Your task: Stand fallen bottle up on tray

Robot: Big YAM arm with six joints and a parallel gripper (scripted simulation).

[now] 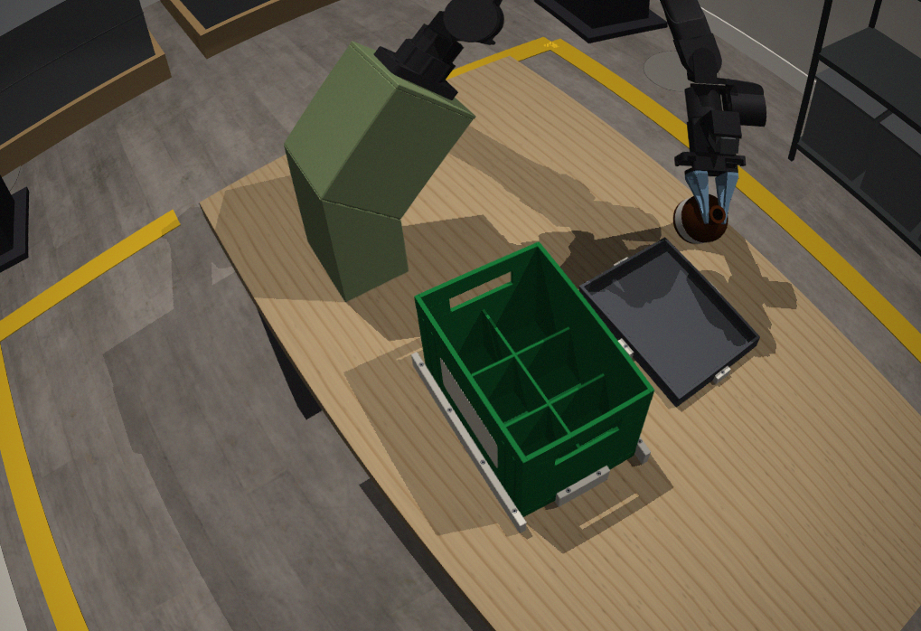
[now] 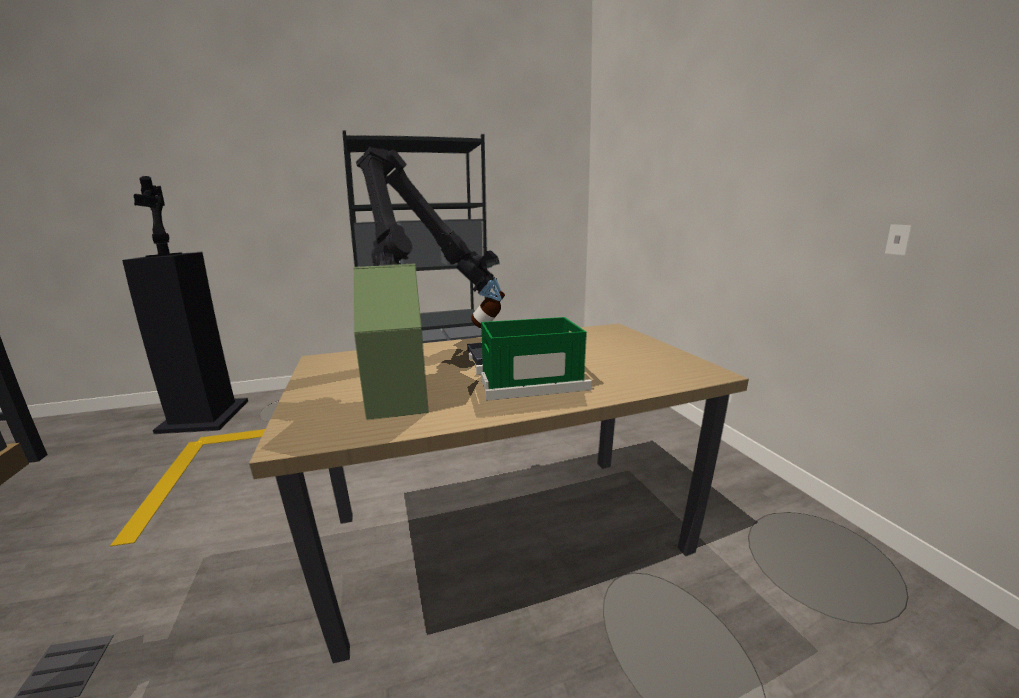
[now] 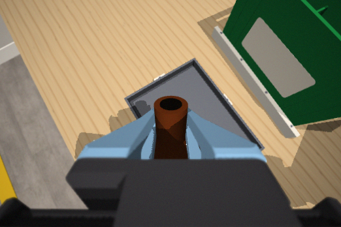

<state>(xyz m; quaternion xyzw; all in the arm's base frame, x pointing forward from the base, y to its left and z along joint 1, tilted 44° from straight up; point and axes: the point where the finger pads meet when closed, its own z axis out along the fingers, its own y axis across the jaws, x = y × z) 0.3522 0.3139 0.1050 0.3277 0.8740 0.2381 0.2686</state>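
My gripper is now 40 mm past the brown bottle, 20 mm to the right of it and 40 mm above it. From my hand the other things lie so: dark grey tray 10 mm ahead, 50 mm to the right, 190 mm below; then green crate 40 mm ahead, 330 mm to the right, 120 mm below.
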